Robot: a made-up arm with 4 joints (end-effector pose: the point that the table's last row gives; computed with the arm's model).
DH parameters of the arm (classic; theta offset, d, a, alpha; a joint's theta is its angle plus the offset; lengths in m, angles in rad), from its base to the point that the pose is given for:
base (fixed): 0 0.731 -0.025 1.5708
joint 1: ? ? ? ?
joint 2: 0 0.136 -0.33 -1.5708
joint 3: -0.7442 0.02 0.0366 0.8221
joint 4: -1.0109 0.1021 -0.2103 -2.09
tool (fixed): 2.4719 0.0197 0 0
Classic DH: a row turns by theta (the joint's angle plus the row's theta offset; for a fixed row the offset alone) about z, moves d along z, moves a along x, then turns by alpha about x.
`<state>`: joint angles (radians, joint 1 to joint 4).
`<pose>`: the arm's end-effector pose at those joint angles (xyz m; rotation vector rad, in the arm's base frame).
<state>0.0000 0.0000 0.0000 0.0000</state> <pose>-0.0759 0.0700 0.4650 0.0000 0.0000 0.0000</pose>
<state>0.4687 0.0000 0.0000 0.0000</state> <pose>0.0497 0.0700 0.4706 0.0000 -0.4687 -0.0001</pose>
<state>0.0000 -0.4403 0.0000 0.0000</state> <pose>-0.0759 0.1914 0.5906 0.4403 0.0000 0.0000</pose>
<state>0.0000 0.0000 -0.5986 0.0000</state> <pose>-0.0884 0.0700 0.5136 0.0000 -0.5986 -0.0001</pose>
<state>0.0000 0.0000 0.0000 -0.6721</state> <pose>-0.1593 0.0845 0.5754 0.3622 -0.4575 0.3335</pose>
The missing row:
joint 1: 1.5708 0.15 0.068 -1.5708
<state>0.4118 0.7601 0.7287 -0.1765</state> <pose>0.0537 -0.2277 0.3855 -0.5563 0.1937 -0.3007</pose>
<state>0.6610 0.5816 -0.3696 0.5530</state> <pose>0.1842 -0.2278 0.4560 -0.6841 -0.7004 -0.5812</pose>
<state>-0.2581 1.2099 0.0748 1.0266</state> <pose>-0.1464 -0.5873 0.5599 -1.8158 0.5698 -0.7314</pose>
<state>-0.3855 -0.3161 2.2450 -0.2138</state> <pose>-0.2547 0.1955 0.5630 0.4439 2.4729 0.2035</pose>
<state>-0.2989 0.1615 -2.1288 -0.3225</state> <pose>-0.3067 0.0320 0.5251 -0.0720 -2.0163 0.4681</pose>
